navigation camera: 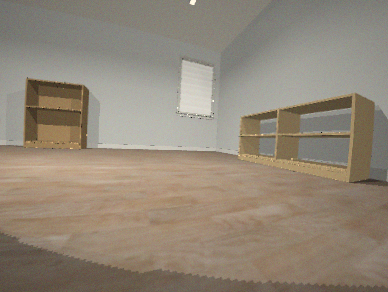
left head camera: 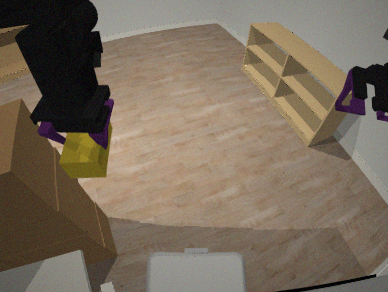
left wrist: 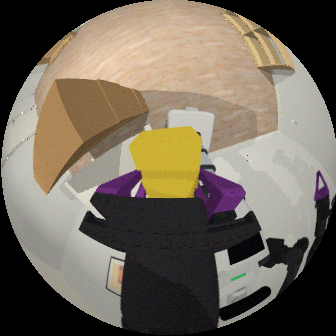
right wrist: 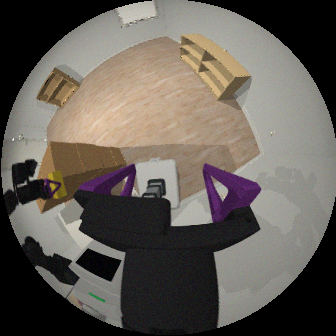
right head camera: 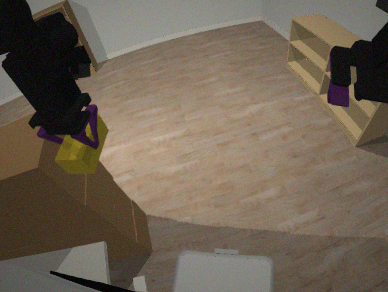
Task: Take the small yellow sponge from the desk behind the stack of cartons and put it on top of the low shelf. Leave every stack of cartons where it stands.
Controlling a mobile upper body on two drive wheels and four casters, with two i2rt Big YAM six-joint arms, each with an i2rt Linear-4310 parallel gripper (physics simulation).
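Frame: origin at the left arm's base, x ahead, y left, z up, level; centimetres.
Seen in the pictures: left gripper, fingertip midpoint: point(left head camera: 89, 146) point(left wrist: 169, 167) point(right wrist: 57, 183) point(right head camera: 85, 146); right gripper, fingertip midpoint: point(left head camera: 357, 111) point(right wrist: 168, 166) point(right head camera: 359, 103); right arm's base, origin of the base link: point(left wrist: 275, 253).
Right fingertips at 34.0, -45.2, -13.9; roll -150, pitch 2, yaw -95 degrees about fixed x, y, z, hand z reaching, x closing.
Observation:
Offsets run from my right fingertips to a thing's top centre, as dx, dy, dz. Level surfaces: height alone.
The yellow sponge @[-3.7, +45.4, -4.0] point(left head camera: 84, 161) point(right head camera: 76, 157) point(left wrist: 167, 157) point(right wrist: 58, 184) is between the fingers of my left gripper point(left head camera: 80, 137) point(right head camera: 70, 140) point(left wrist: 169, 167), which is shut on it and holds it up in the air near the cartons. My right gripper point(right wrist: 168, 166) is open and empty; part of it shows at the right of both head views. The low shelf point(left head camera: 310, 62) point(right head camera: 327, 29) point(right wrist: 226, 59) point(navigation camera: 361, 135) stands upright on the floor by the wall, apart from the sponge. The brown cartons @[+1.8, +98.2, -19.1] point(left head camera: 45, 200) point(right head camera: 75, 210) point(left wrist: 95, 107) point(right wrist: 75, 160) stand at the left in the head views.
A taller bookcase point(right head camera: 82, 37) point(right wrist: 49, 94) point(navigation camera: 85, 117) stands by the far wall. Wooden floor @[dz -127.1] point(left head camera: 185, 125) point(navigation camera: 175, 200) lies between the cartons and the low shelf. A corner of the white desk @[dz -55.1] point(left head camera: 62, 272) point(right head camera: 90, 260) shows beside the cartons, near the robot's pale base point(left head camera: 197, 272) point(right head camera: 225, 272).

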